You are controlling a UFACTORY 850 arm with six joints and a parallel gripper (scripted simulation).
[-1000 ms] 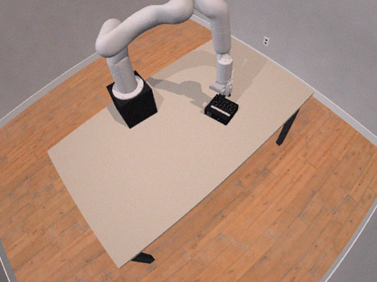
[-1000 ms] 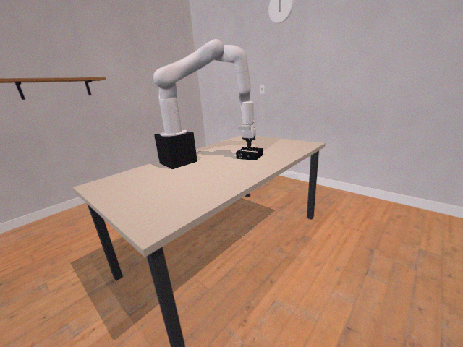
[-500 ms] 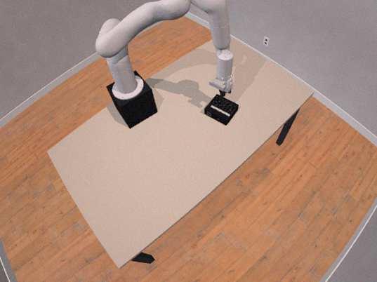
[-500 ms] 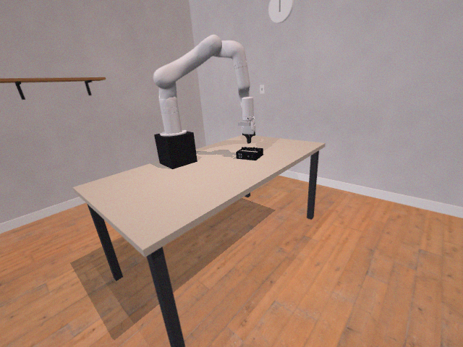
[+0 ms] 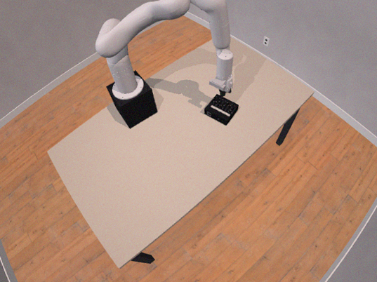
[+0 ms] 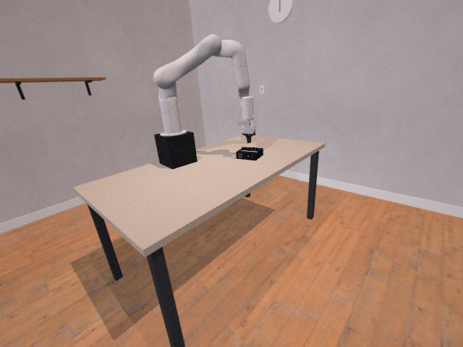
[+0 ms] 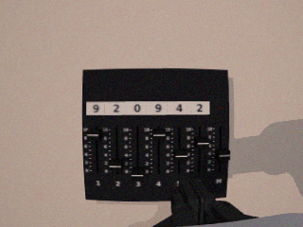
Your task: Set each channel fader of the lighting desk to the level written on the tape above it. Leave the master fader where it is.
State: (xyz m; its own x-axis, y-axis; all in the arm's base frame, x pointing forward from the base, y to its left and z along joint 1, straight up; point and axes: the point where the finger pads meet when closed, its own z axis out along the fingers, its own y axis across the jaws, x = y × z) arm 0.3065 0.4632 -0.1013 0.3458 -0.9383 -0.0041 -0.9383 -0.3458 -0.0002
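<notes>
Right now the master fader is 50 mm below my hand, 40 mm to the right of it and 30 mm behind it.
</notes>
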